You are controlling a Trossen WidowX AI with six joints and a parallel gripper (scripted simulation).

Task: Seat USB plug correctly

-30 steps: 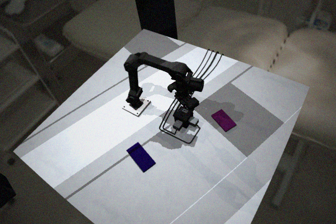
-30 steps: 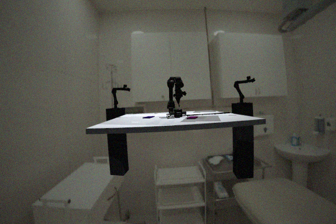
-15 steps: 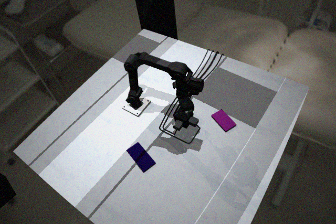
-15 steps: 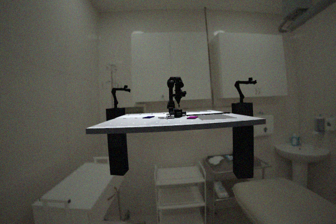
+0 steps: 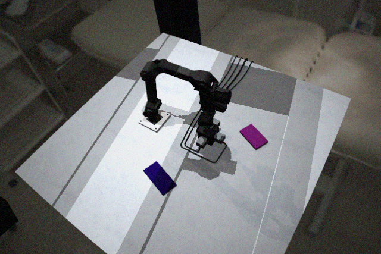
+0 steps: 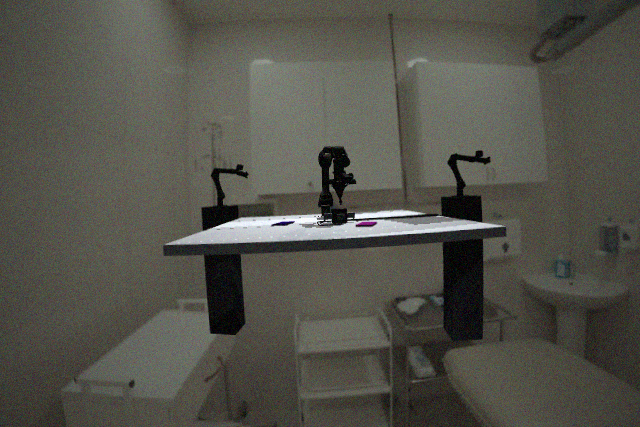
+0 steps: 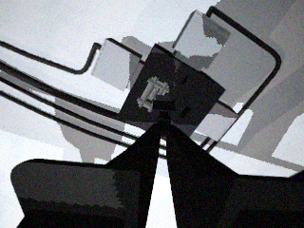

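Right now the dark USB plug is 20 mm below my gripper tip. From my gripper tip the other things lie so: magenta card: 170 mm ahead, 130 mm to the left, 130 mm below; then dark blue card: 330 mm to the right, 130 mm below, 20 mm behind.
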